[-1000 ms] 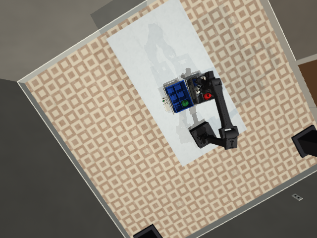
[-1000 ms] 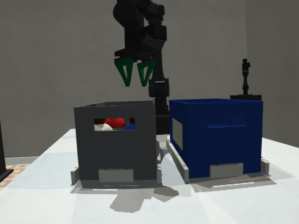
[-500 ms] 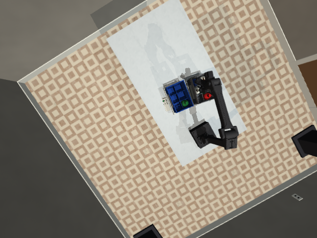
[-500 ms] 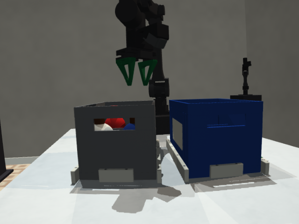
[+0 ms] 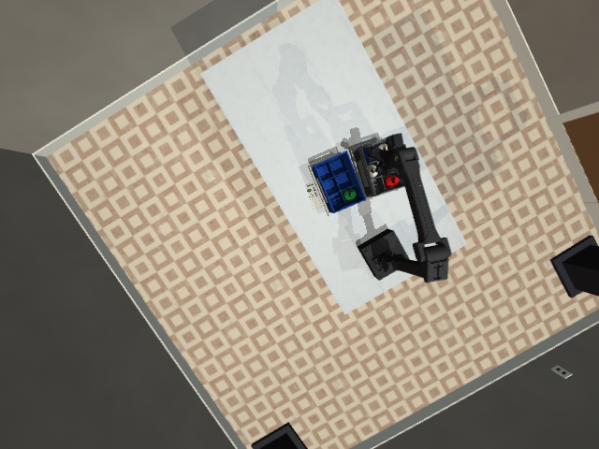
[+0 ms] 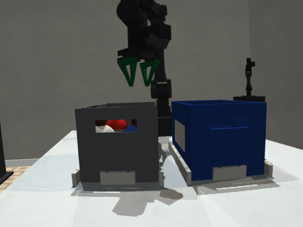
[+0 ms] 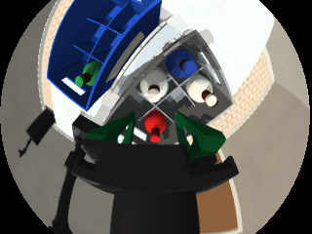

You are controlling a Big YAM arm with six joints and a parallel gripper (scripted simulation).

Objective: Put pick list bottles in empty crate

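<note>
Now: the white bottle 150 mm below my hand. The rest, counted from my hand: dark grey crate 150 mm below, 40 mm to the right, 10 mm behind; blue bottle 150 mm below, 80 mm ahead, 20 mm to the right; red bottle 150 mm below, 110 mm behind, 70 mm to the right.
</note>
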